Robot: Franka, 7 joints.
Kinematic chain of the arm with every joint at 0, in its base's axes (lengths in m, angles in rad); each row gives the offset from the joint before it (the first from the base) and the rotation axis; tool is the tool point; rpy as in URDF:
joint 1: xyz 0 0 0.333 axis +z
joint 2: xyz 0 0 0 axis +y
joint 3: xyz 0 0 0.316 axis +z
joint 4: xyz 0.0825 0 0 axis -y
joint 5: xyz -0.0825 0 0.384 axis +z
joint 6: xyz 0 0 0 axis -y
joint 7: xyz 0.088 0 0 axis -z
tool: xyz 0 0 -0.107 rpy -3.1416 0 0
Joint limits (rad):
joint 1: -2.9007..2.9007
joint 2: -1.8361..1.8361
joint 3: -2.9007..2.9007
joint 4: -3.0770..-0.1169
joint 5: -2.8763..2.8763
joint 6: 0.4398..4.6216
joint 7: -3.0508..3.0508
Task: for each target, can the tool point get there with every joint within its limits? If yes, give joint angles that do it. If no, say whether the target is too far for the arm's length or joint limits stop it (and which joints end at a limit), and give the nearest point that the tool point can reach.
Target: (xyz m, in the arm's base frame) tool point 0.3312 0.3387 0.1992
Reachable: yes | joints 2.3323 1.3308 -1.2612 -2.3953 -1.1631 2.3216 -1.1234
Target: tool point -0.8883 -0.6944 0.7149
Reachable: no: too far | nearest point -0.6402 -0.5004 0.6082 | short by 0.333 m
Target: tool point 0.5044 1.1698 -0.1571
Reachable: no: too far | nearest point 0.3170 0.7352 0.0250 | short by 0.507 m
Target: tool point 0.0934 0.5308 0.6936
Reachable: yes | joints 2.1264 -0.0148 -0.5195 -1.8423 -2.1707 1.1628 -0.0097
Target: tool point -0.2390 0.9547 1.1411
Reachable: no: too far | nearest point -0.1610 0.6432 0.8774 | short by 0.416 m
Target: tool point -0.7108 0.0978 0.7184
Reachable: yes | joints 0.4753 -1.2171 1.3707 -0.9574 1.3611 3.0226 -0.1329
